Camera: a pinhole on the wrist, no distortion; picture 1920 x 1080 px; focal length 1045.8 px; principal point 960.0 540.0 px. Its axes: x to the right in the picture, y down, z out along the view. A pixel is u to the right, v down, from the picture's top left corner.
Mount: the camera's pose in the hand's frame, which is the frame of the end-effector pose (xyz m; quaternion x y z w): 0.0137 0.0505 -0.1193 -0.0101 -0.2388 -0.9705 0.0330
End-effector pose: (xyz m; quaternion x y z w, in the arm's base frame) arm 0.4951 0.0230 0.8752 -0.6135 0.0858 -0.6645 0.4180
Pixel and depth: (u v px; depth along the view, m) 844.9 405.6 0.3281
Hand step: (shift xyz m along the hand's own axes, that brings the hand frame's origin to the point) 0.0481 0.2422 0.1505
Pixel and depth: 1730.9 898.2 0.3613
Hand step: -0.2421 0.0931 0.2674
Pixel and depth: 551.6 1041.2 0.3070
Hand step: 0.1446 0.0701 0.2165
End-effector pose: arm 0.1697 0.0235 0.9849 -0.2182 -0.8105 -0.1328 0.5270
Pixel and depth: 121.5 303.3 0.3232
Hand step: 0.2684 0.2805 0.1240
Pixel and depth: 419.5 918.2 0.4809
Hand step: 0.2755 0.1347 0.3784
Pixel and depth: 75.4 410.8 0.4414
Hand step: 0.3841 0.3257 0.2332
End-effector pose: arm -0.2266 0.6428 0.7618 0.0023 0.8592 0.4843 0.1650
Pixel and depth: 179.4 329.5 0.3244
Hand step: 0.2520 0.2731 0.1293
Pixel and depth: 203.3 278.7 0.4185
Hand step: 0.3102 0.3551 0.1923
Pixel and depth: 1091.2 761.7 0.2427
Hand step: -0.0122 0.1159 0.1206
